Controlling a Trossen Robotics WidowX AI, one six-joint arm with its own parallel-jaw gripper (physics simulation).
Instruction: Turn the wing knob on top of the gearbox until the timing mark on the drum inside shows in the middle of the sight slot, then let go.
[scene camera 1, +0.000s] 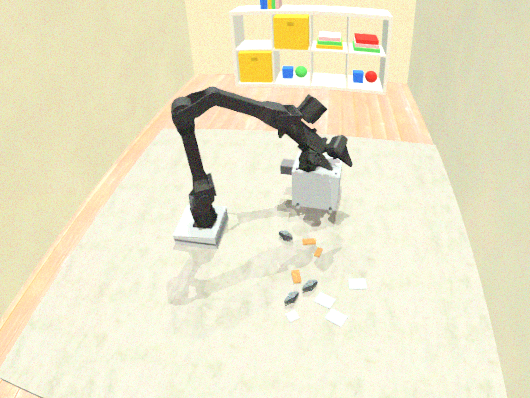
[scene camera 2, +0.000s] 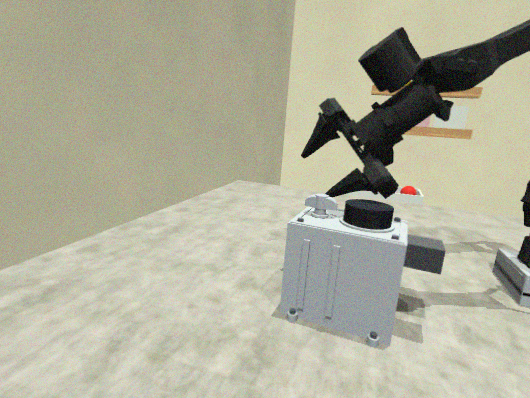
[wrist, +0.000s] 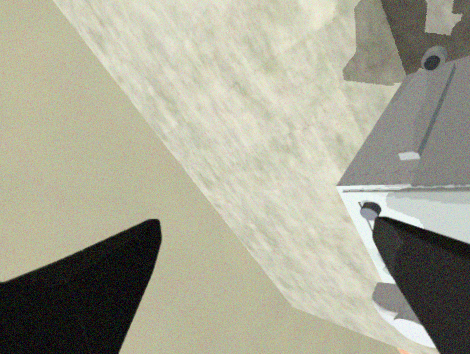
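The light grey gearbox stands upright on the mat. Its pale wing knob stands on top near one edge; in the wrist view the knob is partly hidden behind the right finger. A black round cap sits beside it on the top. My gripper is open and empty, tilted above the gearbox top. In the second scene view its lower fingertip is close to the knob; whether they touch I cannot tell. The sight slot and timing mark cannot be made out.
A dark grey block juts from the gearbox's side towards the arm's base. Orange pieces, dark grey pieces and white squares lie on the mat. A white shelf unit stands at the back.
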